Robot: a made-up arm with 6 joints.
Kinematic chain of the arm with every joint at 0, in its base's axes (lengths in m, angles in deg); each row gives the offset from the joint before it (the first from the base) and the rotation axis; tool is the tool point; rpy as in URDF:
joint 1: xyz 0 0.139 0.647 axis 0.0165 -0.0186 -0.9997
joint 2: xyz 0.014 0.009 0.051 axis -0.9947 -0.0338 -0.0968
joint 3: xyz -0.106 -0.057 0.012 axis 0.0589 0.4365 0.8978
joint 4: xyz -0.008 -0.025 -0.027 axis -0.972 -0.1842 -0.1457
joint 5: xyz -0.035 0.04 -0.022 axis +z
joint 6: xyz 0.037 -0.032 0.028 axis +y
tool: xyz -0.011 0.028 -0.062 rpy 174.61 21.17 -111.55
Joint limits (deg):
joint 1: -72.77..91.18
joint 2: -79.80..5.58
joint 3: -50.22..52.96
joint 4: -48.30..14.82
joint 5: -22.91..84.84
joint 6: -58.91..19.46
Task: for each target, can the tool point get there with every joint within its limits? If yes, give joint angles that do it. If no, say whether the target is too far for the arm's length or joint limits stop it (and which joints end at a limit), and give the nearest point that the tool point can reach.
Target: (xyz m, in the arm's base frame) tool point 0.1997 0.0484 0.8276
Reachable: no: joint limits stop it (at a limit: joint 1, joint 2, joint 3, joint 4, joint 6) | nearest point 0.0809 0.0435 0.6768 | short by 0.192 m
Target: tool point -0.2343 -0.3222 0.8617
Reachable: no: too far | nearest point -0.0873 -0.0326 0.7313 | short by 0.350 m
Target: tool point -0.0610 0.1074 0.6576
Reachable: yes | joints -33.56 -23.69 -9.49 -26.48 13.53 -36.32
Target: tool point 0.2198 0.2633 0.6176
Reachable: no: joint limits stop it (at a limit: joint 1, joint 4, joint 5) | nearest point 0.0856 0.2435 0.6615 | short by 0.143 m
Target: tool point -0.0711 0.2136 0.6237
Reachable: yes | joints 53.53 -12.17 38.38 3.56 5.78 -38.41
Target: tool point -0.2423 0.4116 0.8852
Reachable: no: too far | nearest point -0.1180 0.2718 0.7595 | short by 0.225 m
